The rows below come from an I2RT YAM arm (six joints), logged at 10 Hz.
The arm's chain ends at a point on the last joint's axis. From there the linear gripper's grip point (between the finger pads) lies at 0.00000 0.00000 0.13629 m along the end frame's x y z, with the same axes.
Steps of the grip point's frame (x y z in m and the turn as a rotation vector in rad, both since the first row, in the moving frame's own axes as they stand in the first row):
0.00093 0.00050 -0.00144 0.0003 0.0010 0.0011
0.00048 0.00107 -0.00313 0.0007 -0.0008 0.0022
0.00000 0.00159 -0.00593 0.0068 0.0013 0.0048
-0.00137 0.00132 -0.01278 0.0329 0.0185 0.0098
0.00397 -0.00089 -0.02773 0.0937 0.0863 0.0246
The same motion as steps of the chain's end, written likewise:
0.00079 0.00054 -0.00144 0.0003 0.0010 0.0011
0.00059 0.00117 -0.00313 0.0007 -0.0008 0.0022
-0.00018 0.00252 -0.00593 0.0068 0.0013 0.0048
-0.00391 0.00579 -0.01268 0.0329 0.0185 0.0098
-0.00792 0.01170 -0.02663 0.0937 0.0863 0.0246

